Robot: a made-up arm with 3 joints. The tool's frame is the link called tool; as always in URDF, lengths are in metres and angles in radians.
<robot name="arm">
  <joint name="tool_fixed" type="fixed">
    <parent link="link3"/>
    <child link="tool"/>
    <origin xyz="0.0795 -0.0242 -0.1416" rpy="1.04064 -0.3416 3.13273"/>
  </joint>
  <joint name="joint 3" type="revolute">
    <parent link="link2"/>
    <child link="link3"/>
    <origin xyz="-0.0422 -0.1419 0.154" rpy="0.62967 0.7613 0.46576"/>
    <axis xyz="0 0 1"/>
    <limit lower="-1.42" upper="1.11"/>
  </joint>
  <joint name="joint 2" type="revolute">
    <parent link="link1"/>
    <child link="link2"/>
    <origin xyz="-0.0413 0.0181 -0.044" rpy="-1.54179 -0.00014 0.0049"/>
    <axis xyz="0 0 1"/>
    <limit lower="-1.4" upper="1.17"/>
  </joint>
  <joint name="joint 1" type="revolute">
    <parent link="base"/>
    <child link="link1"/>
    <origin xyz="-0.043 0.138 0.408" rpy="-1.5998 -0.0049 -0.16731"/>
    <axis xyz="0 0 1"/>
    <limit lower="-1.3" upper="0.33"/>
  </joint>
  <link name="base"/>
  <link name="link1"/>
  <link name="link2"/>
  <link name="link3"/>
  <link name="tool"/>
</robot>
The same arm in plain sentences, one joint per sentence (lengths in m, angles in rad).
The arm has three revolute joints in a row. What follows holds with every joint at zero, and every direction is one of the base frame's.
The first joint lies 0.043 m along -x and 0.138 m along +y and 0.408 m along +z from the base frame's origin and turns about the direction (0.1666, 0.985598, -0.029), from -1.3 to 0.33 rad.
The second joint lies 0.0481 m along -x and 0.037 m along -y and 0.017 m along -z from the first joint and turns about -z, from -1.4 to 1.17 rad.
The third joint lies 0.018 m along -x and 0.1469 m along +y and 0.154 m along -z from the second joint and turns about the direction (0.797907, 0.144901, -0.585105), from -1.42 to 1.11 rad.
The tool frame, which is the frame that the pose is given for, lies 0.0629 m along -x and 0.033 m along -y and 0.148 m along +z from the third joint; its axes are the base frame's turned by roll -3.0225, pitch 1.0151 and yaw 2.139 rad (as in URDF: about the fixed x, then y, then z).

